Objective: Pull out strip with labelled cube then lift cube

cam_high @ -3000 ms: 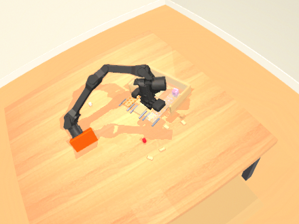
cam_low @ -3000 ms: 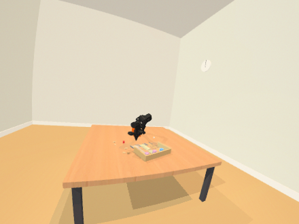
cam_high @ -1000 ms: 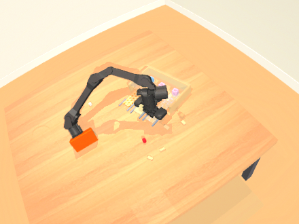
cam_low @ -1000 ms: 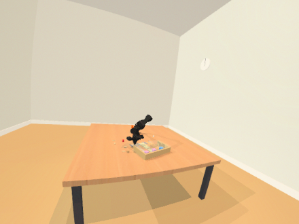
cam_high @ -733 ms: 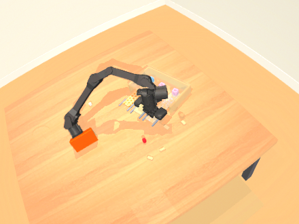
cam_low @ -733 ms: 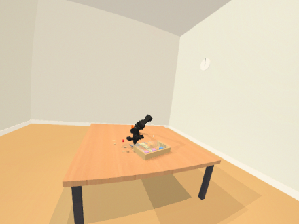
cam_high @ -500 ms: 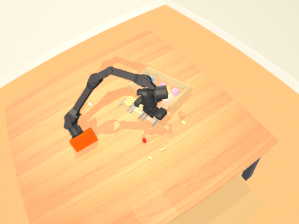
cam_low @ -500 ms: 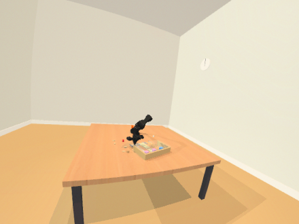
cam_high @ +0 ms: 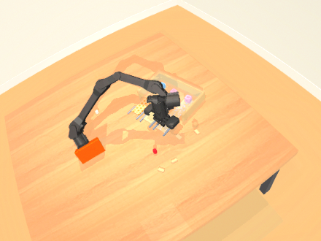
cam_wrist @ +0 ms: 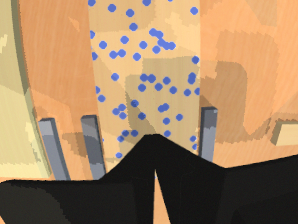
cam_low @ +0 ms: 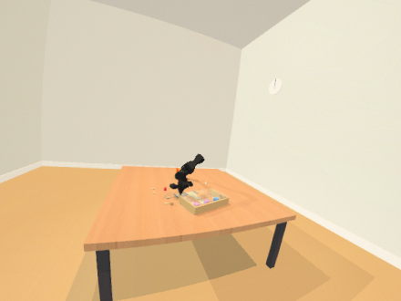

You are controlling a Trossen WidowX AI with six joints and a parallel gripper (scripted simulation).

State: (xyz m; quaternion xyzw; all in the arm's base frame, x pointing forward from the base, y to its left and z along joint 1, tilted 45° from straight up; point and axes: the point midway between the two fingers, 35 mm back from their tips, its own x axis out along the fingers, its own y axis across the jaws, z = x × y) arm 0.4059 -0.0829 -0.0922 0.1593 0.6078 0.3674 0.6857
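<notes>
My gripper tip is 11 cm past the red piece, 10 cm to the left of it and 1 cm below it. From my gripper tip the other things lie so: blue-dotted strip: 9 cm ahead, 3 cm to the left; plain yellow strip: 1 cm ahead, 11 cm to the left; orange-dotted strip: 1 cm behind, 20 cm to the left.
</notes>
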